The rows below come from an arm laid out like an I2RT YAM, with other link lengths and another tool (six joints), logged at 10 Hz.
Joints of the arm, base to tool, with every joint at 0 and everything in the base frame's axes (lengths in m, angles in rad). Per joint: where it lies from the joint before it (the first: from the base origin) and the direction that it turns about. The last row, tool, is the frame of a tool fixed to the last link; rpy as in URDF.
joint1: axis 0 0 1 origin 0 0 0.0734
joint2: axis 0 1 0 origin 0.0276 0.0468 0.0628
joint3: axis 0 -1 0 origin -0.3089 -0.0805 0
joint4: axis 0 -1 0 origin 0.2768 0.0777 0.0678
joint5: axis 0 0 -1 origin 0.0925 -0.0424 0.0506
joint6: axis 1 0 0 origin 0.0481 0 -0.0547
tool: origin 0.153 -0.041 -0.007 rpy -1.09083 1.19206 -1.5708
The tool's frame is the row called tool.
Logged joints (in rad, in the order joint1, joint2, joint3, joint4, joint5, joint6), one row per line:
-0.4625 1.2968 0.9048 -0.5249 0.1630 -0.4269
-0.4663 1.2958 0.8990 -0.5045 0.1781 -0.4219
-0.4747 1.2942 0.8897 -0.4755 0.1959 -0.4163
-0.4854 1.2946 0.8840 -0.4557 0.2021 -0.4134
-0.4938 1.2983 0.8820 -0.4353 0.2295 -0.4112
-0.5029 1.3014 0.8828 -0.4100 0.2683 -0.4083
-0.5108 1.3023 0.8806 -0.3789 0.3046 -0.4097
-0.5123 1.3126 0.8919 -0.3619 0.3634 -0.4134
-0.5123 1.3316 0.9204 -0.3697 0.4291 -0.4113
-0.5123 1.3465 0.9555 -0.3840 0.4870 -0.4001
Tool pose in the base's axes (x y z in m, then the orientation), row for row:
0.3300 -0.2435 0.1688 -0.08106 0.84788 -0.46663 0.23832
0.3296 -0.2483 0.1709 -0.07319 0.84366 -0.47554 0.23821
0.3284 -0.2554 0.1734 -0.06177 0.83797 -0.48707 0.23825
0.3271 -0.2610 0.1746 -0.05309 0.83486 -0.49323 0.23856
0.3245 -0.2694 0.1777 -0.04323 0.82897 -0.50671 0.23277
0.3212 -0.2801 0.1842 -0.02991 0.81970 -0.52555 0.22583
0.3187 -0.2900 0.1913 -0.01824 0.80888 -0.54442 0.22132
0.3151 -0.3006 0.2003 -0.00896 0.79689 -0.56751 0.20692
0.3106 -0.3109 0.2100 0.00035 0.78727 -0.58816 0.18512
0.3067 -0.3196 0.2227 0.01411 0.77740 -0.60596 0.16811
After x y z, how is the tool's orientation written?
As a quaternion, x y z w.
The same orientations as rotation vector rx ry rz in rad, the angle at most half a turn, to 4 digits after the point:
-0.2220 2.3225 -1.2782
-0.2005 2.3111 -1.3027
-0.1692 2.2955 -1.3342
-0.1454 2.2866 -1.3509
-0.1188 2.2774 -1.3920
-0.0825 2.2601 -1.4491
-0.0504 2.2356 -1.5047
-0.0250 2.2194 -1.5805
0.0010 2.2185 -1.6574
0.0401 2.2111 -1.7235

